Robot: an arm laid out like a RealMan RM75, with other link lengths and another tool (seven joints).
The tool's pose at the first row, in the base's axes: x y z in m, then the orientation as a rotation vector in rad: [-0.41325, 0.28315, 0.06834, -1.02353, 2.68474, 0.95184]
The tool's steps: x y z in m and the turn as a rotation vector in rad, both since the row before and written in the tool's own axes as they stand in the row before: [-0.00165, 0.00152, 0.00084, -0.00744, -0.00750, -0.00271]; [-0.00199, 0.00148, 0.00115, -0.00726, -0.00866, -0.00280]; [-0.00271, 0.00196, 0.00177, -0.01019, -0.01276, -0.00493]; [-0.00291, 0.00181, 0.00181, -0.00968, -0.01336, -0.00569]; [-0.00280, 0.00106, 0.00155, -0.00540, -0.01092, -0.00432]
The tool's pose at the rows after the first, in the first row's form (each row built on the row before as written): [-0.41304, 0.28545, 0.06897, -1.02269, 2.67510, 0.96397]; [-0.41258, 0.28810, 0.06947, -1.02103, 2.66445, 0.97605]; [-0.41195, 0.29179, 0.07001, -1.01942, 2.64817, 0.99283]; [-0.41108, 0.29552, 0.07057, -1.01812, 2.63087, 1.00872]; [-0.40979, 0.29861, 0.07095, -1.01608, 2.61754, 1.01810]
